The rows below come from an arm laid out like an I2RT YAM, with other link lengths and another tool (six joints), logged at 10 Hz.
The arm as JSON. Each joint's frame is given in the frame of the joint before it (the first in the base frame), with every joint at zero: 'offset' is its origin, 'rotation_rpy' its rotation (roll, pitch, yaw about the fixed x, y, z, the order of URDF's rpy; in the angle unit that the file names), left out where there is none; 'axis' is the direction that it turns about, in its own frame. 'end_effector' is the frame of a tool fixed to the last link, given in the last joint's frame.
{
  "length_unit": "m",
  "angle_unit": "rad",
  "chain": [
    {
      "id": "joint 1",
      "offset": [
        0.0,
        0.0,
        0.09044
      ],
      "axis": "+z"
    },
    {
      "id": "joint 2",
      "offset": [
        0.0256,
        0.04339,
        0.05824
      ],
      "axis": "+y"
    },
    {
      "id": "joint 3",
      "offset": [
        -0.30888,
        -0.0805,
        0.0
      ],
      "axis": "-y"
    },
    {
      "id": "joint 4",
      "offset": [
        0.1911,
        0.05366,
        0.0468
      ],
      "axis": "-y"
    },
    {
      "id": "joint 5",
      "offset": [
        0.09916,
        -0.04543,
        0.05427
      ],
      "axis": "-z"
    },
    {
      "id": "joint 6",
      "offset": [
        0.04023,
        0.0,
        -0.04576
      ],
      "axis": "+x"
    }
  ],
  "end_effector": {
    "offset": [
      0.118,
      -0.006,
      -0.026
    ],
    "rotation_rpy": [
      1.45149,
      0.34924,
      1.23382
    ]
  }
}
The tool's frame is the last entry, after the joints.
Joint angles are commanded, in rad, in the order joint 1, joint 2, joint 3, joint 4, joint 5, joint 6. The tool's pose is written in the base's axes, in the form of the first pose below.
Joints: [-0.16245, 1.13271, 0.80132, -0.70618, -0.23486, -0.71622]
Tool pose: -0.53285 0.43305 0.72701 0.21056; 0.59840 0.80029 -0.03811 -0.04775; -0.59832 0.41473 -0.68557 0.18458; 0 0 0 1
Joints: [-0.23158, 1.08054, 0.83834, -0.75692, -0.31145, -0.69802]
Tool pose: -0.47729 0.44566 0.75735 0.20349; 0.65971 0.75106 -0.02620 -0.04868; -0.58049 0.48713 -0.65248 0.20114; 0 0 0 1
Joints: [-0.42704, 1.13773, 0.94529, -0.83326, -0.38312, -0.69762]
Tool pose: -0.36786 0.55830 0.74363 0.20248; 0.76352 0.63781 -0.10115 -0.08059; -0.53077 0.53057 -0.66090 0.21742; 0 0 0 1
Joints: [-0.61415, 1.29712, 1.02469, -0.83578, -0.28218, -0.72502]
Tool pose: -0.26133 0.73749 0.62275 0.19882; 0.80348 0.52374 -0.28306 -0.14716; -0.53491 0.42640 -0.72942 0.20645; 0 0 0 1
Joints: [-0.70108, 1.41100, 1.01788, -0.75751, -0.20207, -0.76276]
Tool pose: -0.23457 0.81221 0.53412 0.19469; 0.79840 0.47442 -0.37080 -0.18918; -0.55457 0.33946 -0.75975 0.18500; 0 0 0 1
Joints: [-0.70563, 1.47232, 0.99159, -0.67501, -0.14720, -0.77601]
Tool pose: -0.24435 0.83122 0.49937 0.19914; 0.77904 0.47492 -0.40932 -0.20634; -0.57739 0.28901 -0.76360 0.16984; 0 0 0 1
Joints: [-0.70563, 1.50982, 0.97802, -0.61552, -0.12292, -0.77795]
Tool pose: -0.24291 0.83740 0.48965 0.20493; 0.76750 0.47461 -0.43092 -0.21641; -0.59324 0.27113 -0.75799 0.16195; 0 0 0 1
